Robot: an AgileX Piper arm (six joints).
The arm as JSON. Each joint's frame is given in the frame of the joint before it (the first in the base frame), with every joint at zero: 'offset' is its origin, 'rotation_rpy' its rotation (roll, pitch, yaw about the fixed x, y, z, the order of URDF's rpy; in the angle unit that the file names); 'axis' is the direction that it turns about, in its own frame. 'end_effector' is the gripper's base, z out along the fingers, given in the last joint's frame.
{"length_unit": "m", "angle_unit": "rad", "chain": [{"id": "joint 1", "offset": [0.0, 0.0, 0.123], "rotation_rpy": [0.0, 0.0, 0.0], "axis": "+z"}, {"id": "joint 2", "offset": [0.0, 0.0, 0.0], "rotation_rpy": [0.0, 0.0, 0.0], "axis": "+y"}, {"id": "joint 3", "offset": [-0.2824, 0.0, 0.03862], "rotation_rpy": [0.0, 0.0, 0.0], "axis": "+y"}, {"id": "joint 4", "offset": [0.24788, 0.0, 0.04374], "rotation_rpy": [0.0, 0.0, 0.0], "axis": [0.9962, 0.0, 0.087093]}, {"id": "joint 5", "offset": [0.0, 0.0, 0.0], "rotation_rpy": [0.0, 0.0, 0.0], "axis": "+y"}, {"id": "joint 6", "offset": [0.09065, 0.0, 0.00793], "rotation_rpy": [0.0, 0.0, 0.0], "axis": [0.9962, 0.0, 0.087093]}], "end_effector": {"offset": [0.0, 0.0, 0.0], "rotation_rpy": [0.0, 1.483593, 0.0]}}
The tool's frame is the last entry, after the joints.
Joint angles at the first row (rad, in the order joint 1, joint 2, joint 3, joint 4, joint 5, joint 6):
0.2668 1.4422 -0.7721 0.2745 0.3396 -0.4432
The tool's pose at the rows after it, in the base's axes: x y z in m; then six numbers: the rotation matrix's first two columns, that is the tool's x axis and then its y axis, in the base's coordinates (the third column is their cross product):
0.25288, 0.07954, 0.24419, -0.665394, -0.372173, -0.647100, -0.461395, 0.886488, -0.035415
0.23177, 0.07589, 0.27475, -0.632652, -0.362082, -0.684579, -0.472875, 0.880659, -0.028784
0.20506, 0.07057, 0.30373, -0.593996, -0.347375, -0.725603, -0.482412, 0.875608, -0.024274
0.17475, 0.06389, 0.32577, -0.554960, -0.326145, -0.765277, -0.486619, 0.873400, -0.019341
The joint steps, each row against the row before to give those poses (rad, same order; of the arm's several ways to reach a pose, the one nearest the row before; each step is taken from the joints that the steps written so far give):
0.0000 -0.1022 -0.0137 0.0001 0.0805 0.0057
0.0000 -0.1244 -0.0137 -0.0001 0.0927 0.0116
0.0000 -0.1343 -0.0112 0.0001 0.0914 0.0165
0.0000 -0.1359 0.0012 0.0003 0.0773 0.0221

